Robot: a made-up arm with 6 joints.
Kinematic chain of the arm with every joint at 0, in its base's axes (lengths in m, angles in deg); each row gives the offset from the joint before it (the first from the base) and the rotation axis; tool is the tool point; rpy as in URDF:
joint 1: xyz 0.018 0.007 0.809 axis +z
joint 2: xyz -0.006 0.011 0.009 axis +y
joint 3: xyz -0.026 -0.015 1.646 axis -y
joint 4: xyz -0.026 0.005 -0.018 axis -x
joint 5: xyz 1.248 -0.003 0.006 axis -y
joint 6: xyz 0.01 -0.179 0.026 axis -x
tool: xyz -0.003 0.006 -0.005 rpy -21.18 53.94 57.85
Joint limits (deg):
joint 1: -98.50..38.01
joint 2: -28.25..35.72
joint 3: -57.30..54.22
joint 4: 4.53..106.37
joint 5: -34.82..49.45
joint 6: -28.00..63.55
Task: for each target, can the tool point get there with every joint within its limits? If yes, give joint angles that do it. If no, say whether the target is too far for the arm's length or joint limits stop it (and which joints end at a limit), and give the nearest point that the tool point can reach.
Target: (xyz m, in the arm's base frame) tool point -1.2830 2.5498 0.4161
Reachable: no: joint limits stop it (at a limit: joint 1, joint 2, joint 3, joint 4, joint 6) | nearest point 0.7643 0.6916 0.9369 | short by 2.814 m
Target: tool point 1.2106 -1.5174 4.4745
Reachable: no: too far | nearest point 0.8248 -1.0243 3.2954 | short by 1.335 m
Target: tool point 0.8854 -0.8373 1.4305
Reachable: yes | joints -38.77 16.86 -40.73 41.76 9.85 25.35
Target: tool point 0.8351 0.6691 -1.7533
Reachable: no: joint limits stop it (at a limit: joint 1, joint 2, joint 3, joint 5, joint 6) | nearest point 0.8200 0.6465 0.9213 | short by 2.675 m
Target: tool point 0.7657 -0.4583 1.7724
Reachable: yes | joints -22.42 -4.26 -42.09 27.20 2.80 14.58
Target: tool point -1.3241 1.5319 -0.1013
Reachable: no: joint limits stop it (at a limit: joint 1, joint 2, joint 3, joint 4, joint 6) | nearest point 0.7659 0.6901 0.9304 | short by 2.478 m
